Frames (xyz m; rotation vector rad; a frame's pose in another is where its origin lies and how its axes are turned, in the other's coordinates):
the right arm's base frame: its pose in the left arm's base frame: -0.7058 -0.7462 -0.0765 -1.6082 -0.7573 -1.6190
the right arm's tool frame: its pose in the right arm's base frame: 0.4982 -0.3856 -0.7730 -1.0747 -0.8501 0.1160
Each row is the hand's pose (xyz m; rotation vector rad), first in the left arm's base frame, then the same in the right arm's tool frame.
Working: the left arm's base frame: its pose in the right arm's tool frame: 0.9280 -1.3211 1.0483 -2.7087 -0.0689 -1.0771

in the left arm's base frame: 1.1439 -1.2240 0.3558 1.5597 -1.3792 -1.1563
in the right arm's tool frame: 1.8474 -0.0944 1.8121 -1.1520 -1.7723 0.8096
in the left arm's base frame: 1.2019 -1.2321 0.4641 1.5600 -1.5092 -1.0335
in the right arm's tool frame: 1.9615 -0.0644 1.7769 -1.1684 -1.6572 0.9376
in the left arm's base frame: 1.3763 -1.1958 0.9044 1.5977 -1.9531 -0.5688
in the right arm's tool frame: 2.3893 -0.0075 1.5786 -1.0896 -1.2211 1.3632
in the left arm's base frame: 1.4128 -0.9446 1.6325 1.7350 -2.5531 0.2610
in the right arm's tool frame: 2.9371 -0.0895 1.0422 -0.6241 -0.5277 1.8498
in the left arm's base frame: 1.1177 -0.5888 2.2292 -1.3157 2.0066 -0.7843
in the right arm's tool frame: 3.1679 -0.2898 0.3520 0.1234 0.0307 2.0556
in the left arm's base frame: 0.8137 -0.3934 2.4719 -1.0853 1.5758 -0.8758
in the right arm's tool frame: 3.1339 -0.4134 -0.0640 0.6378 0.2631 2.0380
